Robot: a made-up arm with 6 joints.
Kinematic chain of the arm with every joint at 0, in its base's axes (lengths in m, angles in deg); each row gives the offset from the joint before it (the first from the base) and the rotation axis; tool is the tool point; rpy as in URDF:
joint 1: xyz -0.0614 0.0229 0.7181 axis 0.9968 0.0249 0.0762
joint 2: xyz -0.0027 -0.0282 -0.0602 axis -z
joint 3: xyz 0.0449 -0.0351 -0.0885 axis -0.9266 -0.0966 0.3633
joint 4: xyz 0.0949 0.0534 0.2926 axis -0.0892 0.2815 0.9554
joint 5: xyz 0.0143 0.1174 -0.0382 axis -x
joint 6: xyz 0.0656 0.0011 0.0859 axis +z
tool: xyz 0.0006 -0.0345 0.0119 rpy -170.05 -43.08 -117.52
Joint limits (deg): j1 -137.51..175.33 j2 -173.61..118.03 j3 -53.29..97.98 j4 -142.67..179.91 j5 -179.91..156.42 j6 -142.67..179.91
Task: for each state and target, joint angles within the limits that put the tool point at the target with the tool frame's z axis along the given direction. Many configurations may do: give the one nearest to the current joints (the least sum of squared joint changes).
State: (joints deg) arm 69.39 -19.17 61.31 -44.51 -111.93 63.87
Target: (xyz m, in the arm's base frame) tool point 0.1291 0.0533 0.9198 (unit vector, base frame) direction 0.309 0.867 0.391
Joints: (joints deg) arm 104.58 9.32 52.93 -6.11 -92.44 48.71
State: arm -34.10 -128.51 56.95 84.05 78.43 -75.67
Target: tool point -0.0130 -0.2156 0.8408 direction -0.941 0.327 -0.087
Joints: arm -31.29 -152.05 78.20 120.30 92.69 -94.93
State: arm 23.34 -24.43 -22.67 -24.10 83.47 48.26
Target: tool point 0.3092 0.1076 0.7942 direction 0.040 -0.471 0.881
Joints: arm 14.16 14.22 15.51 -36.74 128.17 55.15
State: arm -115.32 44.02 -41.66 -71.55 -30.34 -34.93
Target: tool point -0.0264 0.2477 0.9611 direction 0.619 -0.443 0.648
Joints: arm -128.63 17.62 -39.90 -87.25 -74.53 20.57
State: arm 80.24 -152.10 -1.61 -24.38 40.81 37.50
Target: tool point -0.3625 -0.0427 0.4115 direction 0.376 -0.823 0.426
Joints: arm 98.15 -167.46 24.92 -27.07 81.74 27.14
